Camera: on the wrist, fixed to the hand. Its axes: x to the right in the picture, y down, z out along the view.
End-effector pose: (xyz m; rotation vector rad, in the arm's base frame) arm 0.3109 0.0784 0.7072 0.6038 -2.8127 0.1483
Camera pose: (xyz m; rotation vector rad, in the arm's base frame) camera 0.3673 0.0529 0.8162 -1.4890 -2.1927 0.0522
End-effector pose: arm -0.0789 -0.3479 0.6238 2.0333 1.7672 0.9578
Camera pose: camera -0.1916 -0.3701 0.6741 -2.4293 0.2348 -1.5413
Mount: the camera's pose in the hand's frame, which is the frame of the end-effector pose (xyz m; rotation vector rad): -0.0099 -0.0515 -0.1139 -0.3209 0.3625 1.5267
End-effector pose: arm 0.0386 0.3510 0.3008 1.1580 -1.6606 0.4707
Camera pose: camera 0.1413 0.4179 0.3275 -0.6112 -1.9067 1.1680
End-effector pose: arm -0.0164 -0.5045 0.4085 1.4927 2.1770 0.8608
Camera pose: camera -0.1176 -0.5585 0.4592 -2.3807 -0.4662 -1.5483
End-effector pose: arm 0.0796 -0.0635 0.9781 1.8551 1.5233 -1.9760
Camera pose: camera 0.1358 0.0308 1.0387 2.1030 0.0662 -0.6517
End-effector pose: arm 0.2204 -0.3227 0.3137 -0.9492 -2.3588 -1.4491
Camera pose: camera 0.1794 -0.4403 0.3279 -1.7164 -0.6032 -1.0588
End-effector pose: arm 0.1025 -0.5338 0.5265 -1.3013 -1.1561 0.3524
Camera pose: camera 0.1711 -0.6212 0.5847 -2.2372 0.3076 0.9761
